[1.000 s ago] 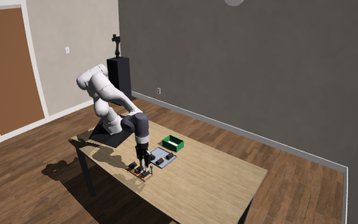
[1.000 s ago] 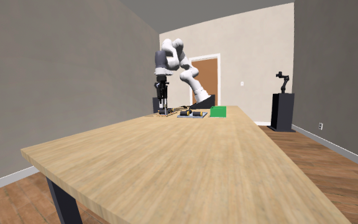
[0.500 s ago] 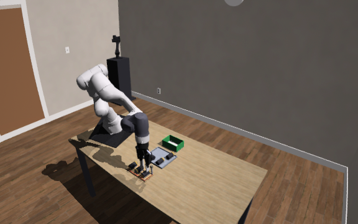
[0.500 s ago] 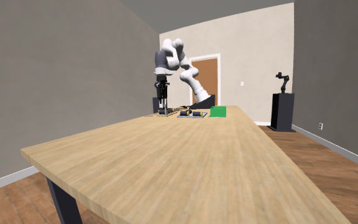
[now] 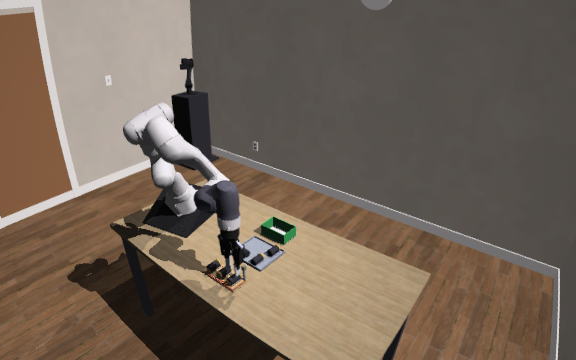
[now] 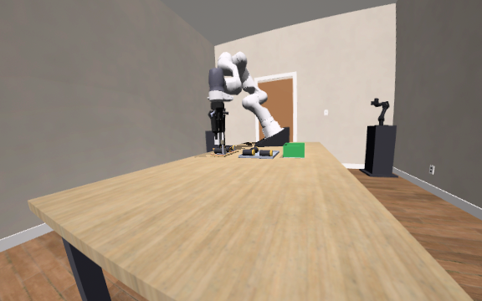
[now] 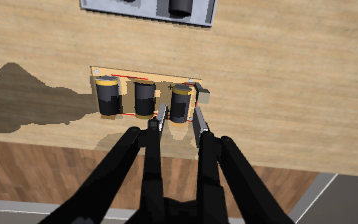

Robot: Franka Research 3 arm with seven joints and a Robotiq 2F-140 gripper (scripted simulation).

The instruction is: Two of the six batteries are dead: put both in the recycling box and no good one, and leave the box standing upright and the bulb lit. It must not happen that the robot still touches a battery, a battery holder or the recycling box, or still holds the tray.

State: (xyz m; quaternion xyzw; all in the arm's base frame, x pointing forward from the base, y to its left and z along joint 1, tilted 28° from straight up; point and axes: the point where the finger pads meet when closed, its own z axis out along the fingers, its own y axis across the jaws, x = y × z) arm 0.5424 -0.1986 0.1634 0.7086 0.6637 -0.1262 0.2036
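Right now the bulb is 3 cm to the left of my hand, 3 cm ahead of it and 2 cm below it. The rest, counted from my hand: green recycling box 41 cm to the left, 8 cm below, 5 cm behind; grey tray 22 cm to the left, 9 cm below, 5 cm behind.
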